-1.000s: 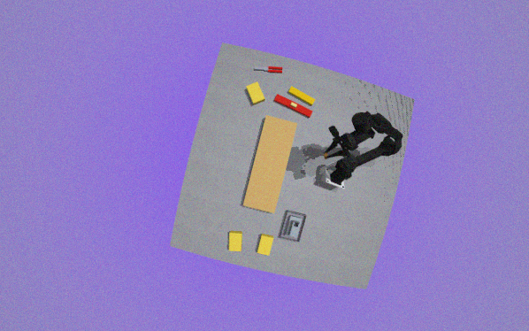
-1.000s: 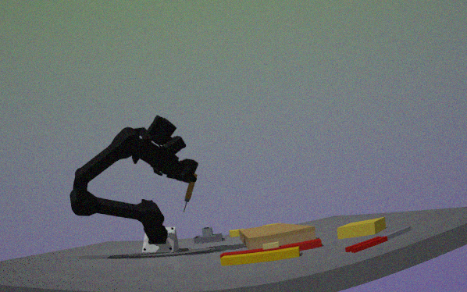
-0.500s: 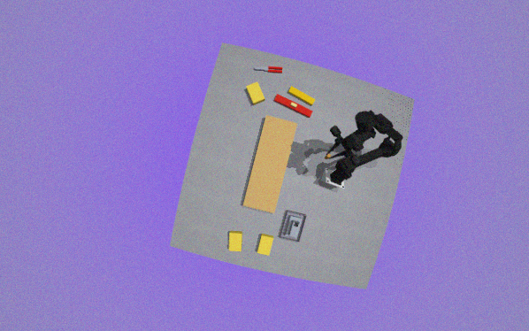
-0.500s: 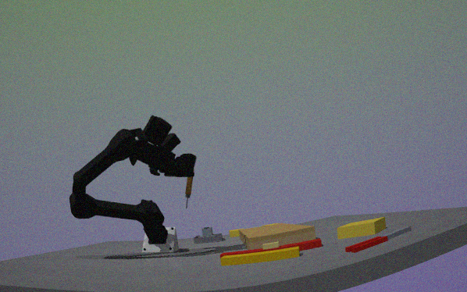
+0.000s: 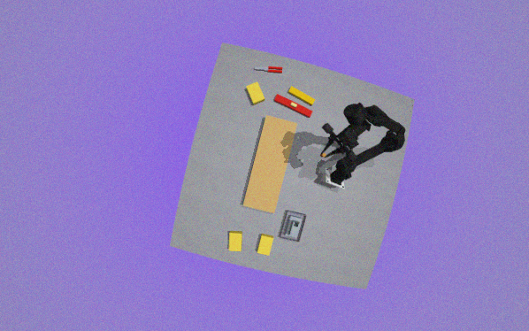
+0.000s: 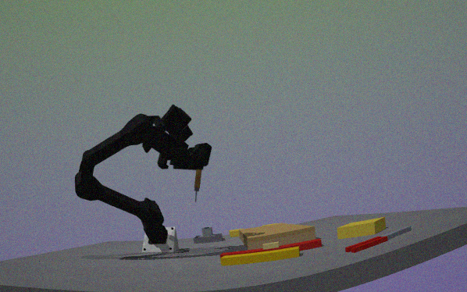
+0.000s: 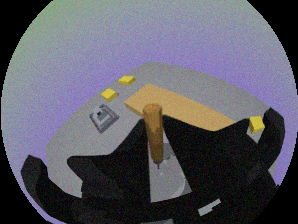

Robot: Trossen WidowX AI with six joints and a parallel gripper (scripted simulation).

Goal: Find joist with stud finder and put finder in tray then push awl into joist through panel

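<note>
Now: the awl 50 mm below my gripper tip, 10 mm to the right of it and 10 mm behind it. Round my gripper tip: yellow bar (330 mm to the right, 250 mm below, 150 mm ahead); then stud finder (380 mm to the left, 210 mm below, 70 mm behind); then red level (260 mm to the right, 250 mm below, 180 mm ahead).
</note>
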